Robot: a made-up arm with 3 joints. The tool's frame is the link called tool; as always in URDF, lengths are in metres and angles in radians.
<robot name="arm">
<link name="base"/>
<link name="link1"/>
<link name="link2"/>
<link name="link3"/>
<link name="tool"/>
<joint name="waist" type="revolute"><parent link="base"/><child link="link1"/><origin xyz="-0.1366 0.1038 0.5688"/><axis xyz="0 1 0"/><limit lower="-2.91" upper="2.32"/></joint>
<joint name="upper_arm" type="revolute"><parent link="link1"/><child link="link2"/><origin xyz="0.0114 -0.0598 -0.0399"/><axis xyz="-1 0 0"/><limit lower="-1.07" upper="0.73"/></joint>
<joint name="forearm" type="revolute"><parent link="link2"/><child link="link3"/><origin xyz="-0.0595 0.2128 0.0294"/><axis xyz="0 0 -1"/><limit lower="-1.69" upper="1.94"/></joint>
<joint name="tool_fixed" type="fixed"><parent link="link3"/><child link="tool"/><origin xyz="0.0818 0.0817 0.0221" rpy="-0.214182 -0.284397 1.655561"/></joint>
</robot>
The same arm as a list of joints. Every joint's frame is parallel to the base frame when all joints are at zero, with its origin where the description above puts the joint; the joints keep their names.
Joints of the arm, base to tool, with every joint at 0 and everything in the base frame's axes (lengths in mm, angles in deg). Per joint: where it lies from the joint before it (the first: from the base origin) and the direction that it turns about. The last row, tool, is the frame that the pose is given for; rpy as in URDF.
waist: axis 0 1 0 origin -136.6 103.8 568.8
upper_arm: axis -1 0 0 origin 11.4 -59.8 -39.9
forearm: axis 0 0 -1 origin -59.5 212.8 29.4
tool: origin 81.8 81.7 22.1 rpy -12.27 -16.29 94.86
Joint limits (deg, base to tool): -166.73..132.93 -61.31..41.83 -96.83..111.15

